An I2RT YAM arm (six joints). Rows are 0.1 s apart.
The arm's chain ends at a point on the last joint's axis. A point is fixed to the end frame.
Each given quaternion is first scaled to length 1.
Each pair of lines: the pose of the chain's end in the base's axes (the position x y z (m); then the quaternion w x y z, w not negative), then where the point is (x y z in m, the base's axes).
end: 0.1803 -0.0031 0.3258 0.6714 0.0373 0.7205 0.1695
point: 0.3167 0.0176 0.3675
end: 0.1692 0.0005 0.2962 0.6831 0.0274 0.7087 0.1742
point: 0.3037 0.0235 0.3427
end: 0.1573 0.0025 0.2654 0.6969 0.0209 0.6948 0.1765
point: 0.2896 0.0265 0.3173
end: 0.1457 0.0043 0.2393 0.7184 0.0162 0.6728 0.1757
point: 0.2746 0.0279 0.2993
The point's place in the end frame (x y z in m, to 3 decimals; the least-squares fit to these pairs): -0.047 0.008 0.136
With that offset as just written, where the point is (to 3 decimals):
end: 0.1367 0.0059 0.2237 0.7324 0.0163 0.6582 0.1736
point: 0.263 0.028 0.289
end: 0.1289 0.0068 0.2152 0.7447 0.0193 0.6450 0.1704
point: 0.253 0.027 0.285
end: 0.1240 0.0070 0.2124 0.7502 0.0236 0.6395 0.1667
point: 0.248 0.026 0.284
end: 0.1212 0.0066 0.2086 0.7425 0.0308 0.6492 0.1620
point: 0.247 0.023 0.277
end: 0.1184 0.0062 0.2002 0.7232 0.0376 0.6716 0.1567
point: 0.248 0.022 0.260
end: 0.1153 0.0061 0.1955 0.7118 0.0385 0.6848 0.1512
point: 0.247 0.022 0.251
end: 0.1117 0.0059 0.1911 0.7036 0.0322 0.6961 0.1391
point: 0.245 0.022 0.243
